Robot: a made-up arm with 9 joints. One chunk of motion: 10 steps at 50 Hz.
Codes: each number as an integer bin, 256 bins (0 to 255) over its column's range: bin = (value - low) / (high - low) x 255, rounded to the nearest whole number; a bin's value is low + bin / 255 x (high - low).
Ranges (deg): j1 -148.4..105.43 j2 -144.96..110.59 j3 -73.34..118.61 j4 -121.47..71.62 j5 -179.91..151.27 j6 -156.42..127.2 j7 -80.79..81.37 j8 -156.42..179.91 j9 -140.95..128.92
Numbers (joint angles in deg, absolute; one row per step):
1: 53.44 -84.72 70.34 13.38 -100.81 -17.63 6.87 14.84 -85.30
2: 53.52 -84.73 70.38 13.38 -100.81 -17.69 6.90 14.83 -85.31
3: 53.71 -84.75 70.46 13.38 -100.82 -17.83 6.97 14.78 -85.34
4: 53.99 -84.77 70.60 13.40 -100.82 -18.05 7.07 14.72 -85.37
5: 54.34 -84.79 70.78 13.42 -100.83 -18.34 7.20 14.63 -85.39
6: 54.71 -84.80 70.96 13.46 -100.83 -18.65 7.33 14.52 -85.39
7: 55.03 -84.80 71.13 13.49 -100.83 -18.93 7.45 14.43 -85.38
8: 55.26 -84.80 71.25 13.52 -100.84 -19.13 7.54 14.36 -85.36
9: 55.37 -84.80 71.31 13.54 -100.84 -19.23 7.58 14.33 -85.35
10: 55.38 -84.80 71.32 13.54 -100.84 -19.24 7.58 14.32 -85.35
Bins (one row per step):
1: 203 60 191 178 61 125 138 130 53
2: 203 60 191 178 61 125 138 130 53
3: 203 60 191 178 61 125 138 130 53
4: 203 60 191 178 61 124 138 130 53
5: 204 60 191 178 61 124 138 130 52
6: 204 60 192 178 61 124 139 130 52
7: 204 60 192 178 61 124 139 130 53
8: 205 60 192 178 61 123 139 129 53
9: 205 60 192 178 61 123 139 129 53
10: 205 60 192 178 61 123 139 129 53

